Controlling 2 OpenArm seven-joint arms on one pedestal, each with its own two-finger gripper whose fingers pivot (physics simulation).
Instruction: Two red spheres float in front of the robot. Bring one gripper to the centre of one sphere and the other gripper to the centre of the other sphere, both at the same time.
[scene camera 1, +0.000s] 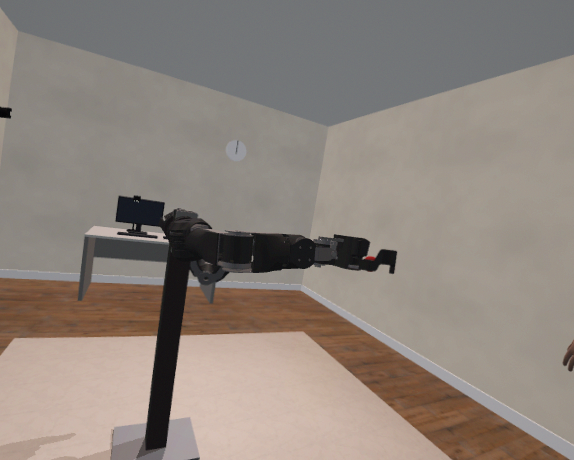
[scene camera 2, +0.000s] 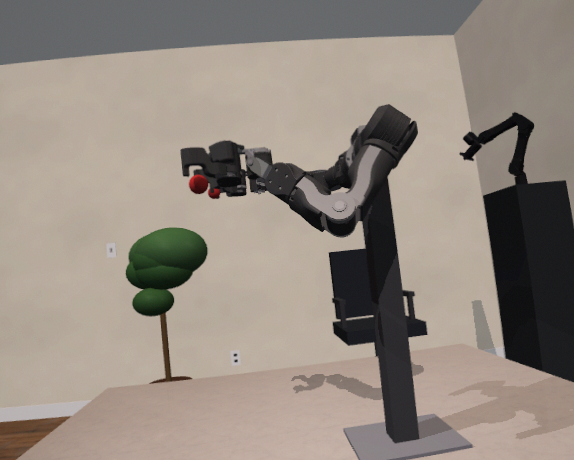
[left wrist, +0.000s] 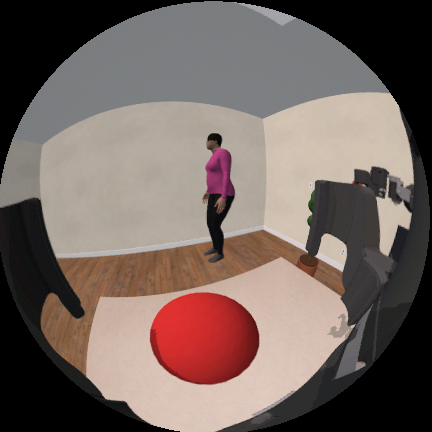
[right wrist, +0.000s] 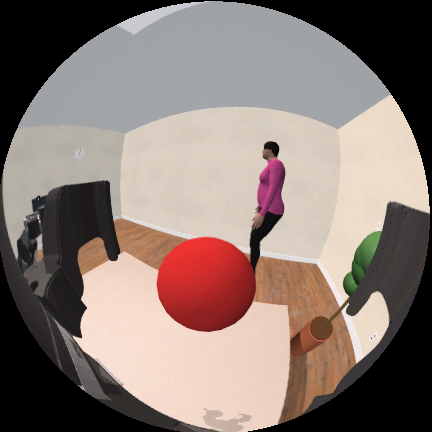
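My left gripper (scene camera 2: 193, 173) (left wrist: 196, 281) is open and empty. One red sphere (scene camera 2: 198, 184) (left wrist: 205, 338) floats just under its fingertips in scene camera 2; in the left wrist view it lies between the fingers sideways but below the line between their tips. My right gripper (scene camera 1: 382, 260) (right wrist: 233, 284) is open and empty. The other red sphere (scene camera 2: 214, 193) (right wrist: 206, 284) shows in the right wrist view level with the line between the fingertips, a little left of its middle. In scene camera 1 a red sphere (scene camera 1: 370, 258) is partly hidden by a finger; I cannot tell which sphere.
A person in a pink top (left wrist: 219, 172) (right wrist: 271, 187) stands beyond the grippers. A potted plant (scene camera 2: 167, 257) (right wrist: 368, 257), a desk (scene camera 1: 127, 250) with a monitor (scene camera 1: 140, 211), a chair (scene camera 2: 350, 285) and a dark cabinet (scene camera 2: 540, 270) bearing another arm (scene camera 2: 522, 145) stand around the pedestal (scene camera 1: 167, 350) (scene camera 2: 395, 350).
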